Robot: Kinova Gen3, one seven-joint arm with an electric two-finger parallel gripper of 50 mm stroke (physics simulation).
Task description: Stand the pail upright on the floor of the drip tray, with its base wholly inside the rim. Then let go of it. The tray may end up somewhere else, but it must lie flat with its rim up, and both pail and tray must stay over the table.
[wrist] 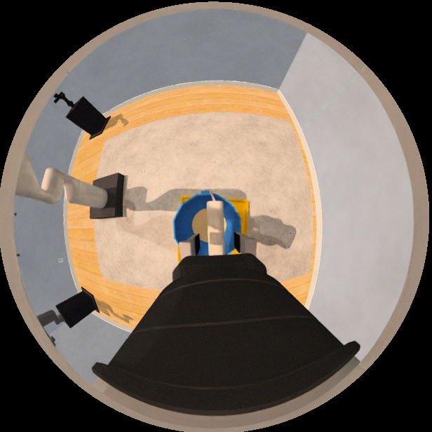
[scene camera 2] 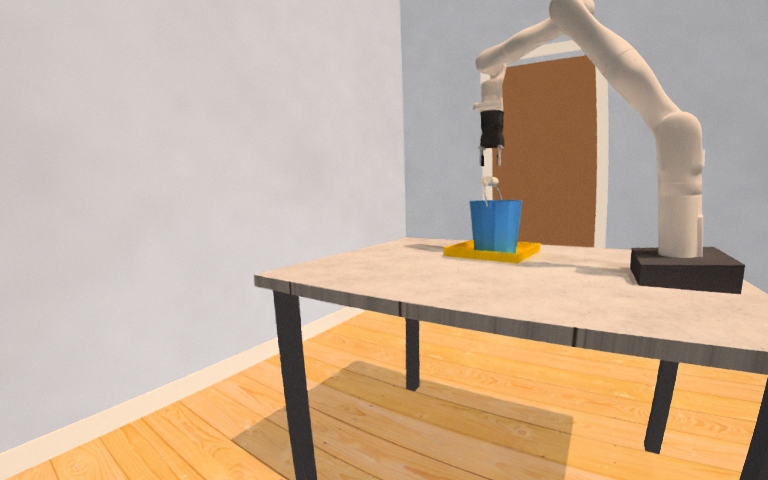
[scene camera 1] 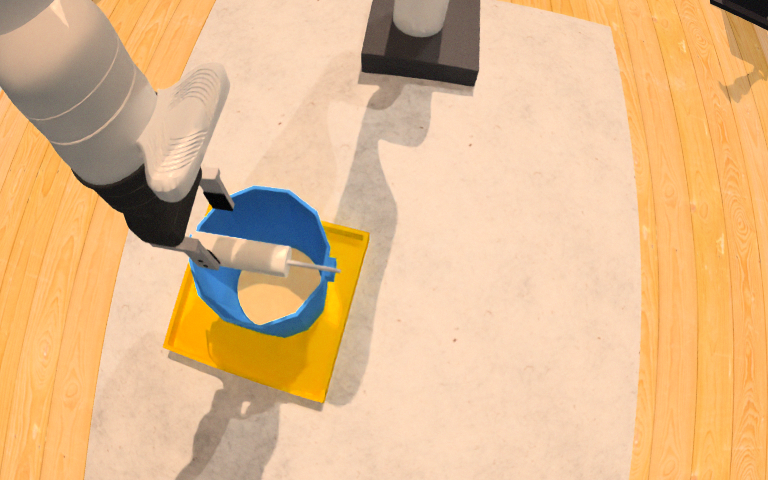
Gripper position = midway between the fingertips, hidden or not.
I see my gripper (scene camera 1: 216, 234), a blue pail (scene camera 2: 495, 228) and a yellow drip tray (scene camera 1: 302, 364).
The yellow drip tray is seen too in scene camera 2 (scene camera 2: 524, 250). My gripper shows as well in the wrist view (wrist: 216, 240) and in scene camera 2 (scene camera 2: 490, 165).
